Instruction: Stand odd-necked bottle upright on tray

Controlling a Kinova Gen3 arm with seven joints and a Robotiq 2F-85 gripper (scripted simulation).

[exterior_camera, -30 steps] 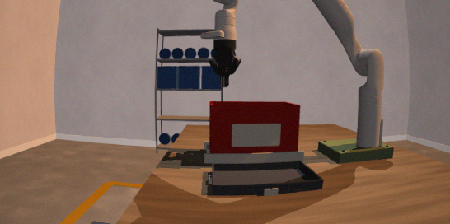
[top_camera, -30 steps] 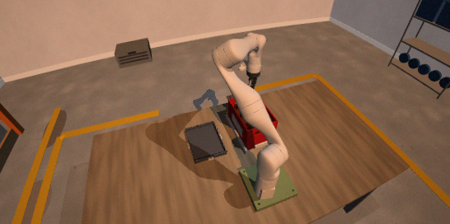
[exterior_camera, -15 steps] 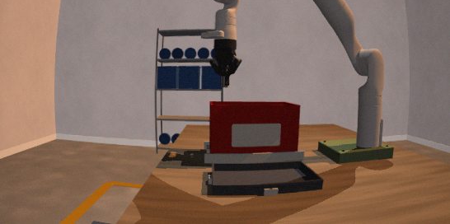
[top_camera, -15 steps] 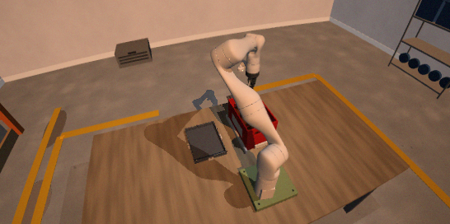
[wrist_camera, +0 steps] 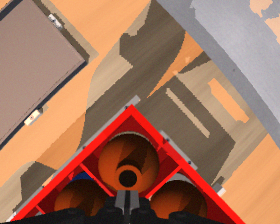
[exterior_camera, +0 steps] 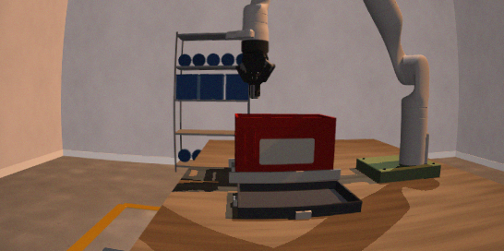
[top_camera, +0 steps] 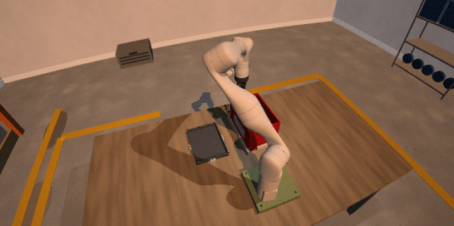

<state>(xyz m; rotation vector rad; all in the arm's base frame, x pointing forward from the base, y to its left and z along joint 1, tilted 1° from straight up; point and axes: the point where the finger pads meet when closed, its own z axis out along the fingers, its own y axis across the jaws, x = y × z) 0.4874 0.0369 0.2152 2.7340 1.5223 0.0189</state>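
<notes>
My hand is 7 cm past the red crate, 6 cm to the left of it and 16 cm above it. Also, from my hand: dark tray 13 cm behind, 23 cm to the left, 23 cm below.
</notes>
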